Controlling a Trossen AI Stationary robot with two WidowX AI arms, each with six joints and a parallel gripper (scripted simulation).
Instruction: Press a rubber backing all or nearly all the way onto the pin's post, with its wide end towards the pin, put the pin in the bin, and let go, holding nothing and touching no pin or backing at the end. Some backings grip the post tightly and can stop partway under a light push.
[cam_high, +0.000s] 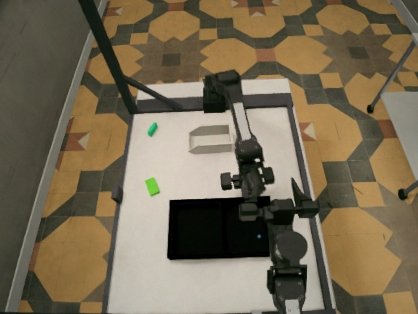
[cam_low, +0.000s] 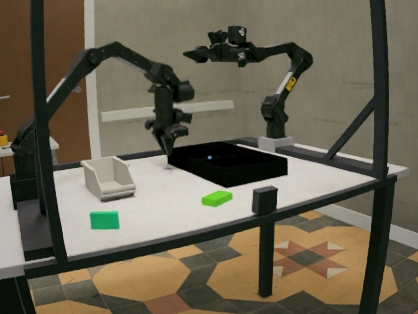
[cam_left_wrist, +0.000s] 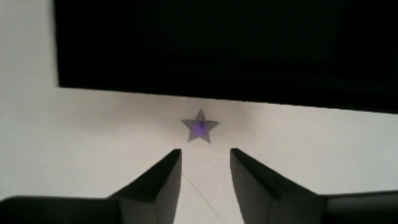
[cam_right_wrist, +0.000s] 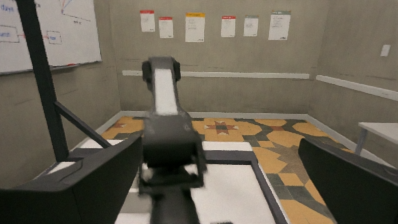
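Right now the white star-shaped pin is 10 mm ahead of my left hand and 70 mm below it. Also, from my left hand: grey bin: 100 mm behind, 250 mm to the left, 40 mm below; then black tray: 120 mm behind, 120 mm to the right, 60 mm below.
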